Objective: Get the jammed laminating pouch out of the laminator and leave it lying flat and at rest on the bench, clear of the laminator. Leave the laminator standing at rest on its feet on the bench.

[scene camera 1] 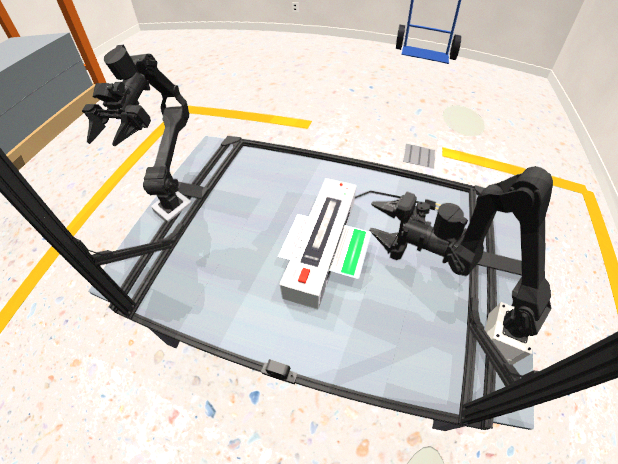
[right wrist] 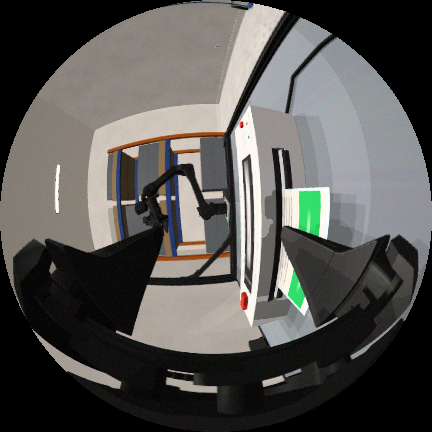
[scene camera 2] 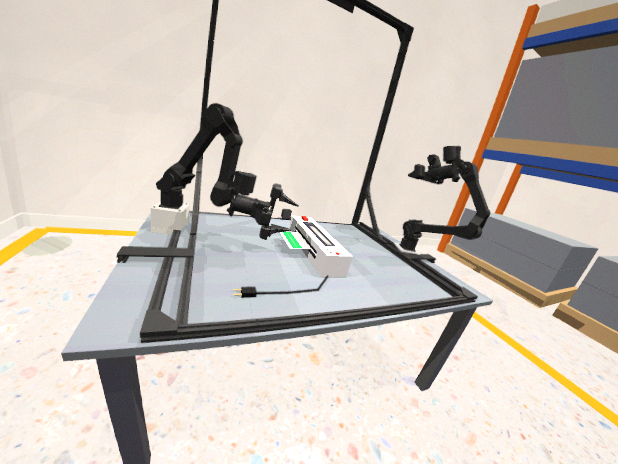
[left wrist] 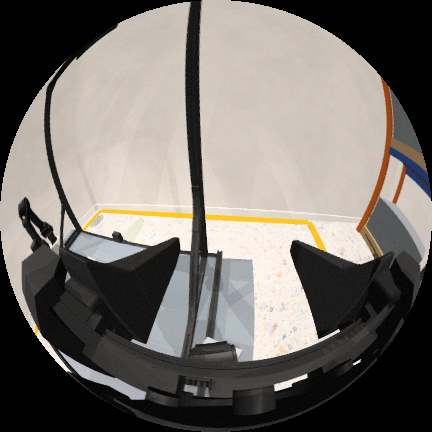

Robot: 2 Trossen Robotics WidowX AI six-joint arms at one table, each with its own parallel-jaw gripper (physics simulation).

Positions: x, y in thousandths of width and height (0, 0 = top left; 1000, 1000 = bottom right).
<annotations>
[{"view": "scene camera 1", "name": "left gripper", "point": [163, 311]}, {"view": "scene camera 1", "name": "right gripper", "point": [600, 467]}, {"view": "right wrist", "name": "right gripper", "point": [515, 538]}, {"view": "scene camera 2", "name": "right gripper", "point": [477, 471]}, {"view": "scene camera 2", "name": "white laminator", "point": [533, 557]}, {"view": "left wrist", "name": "left gripper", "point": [550, 568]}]
</annotations>
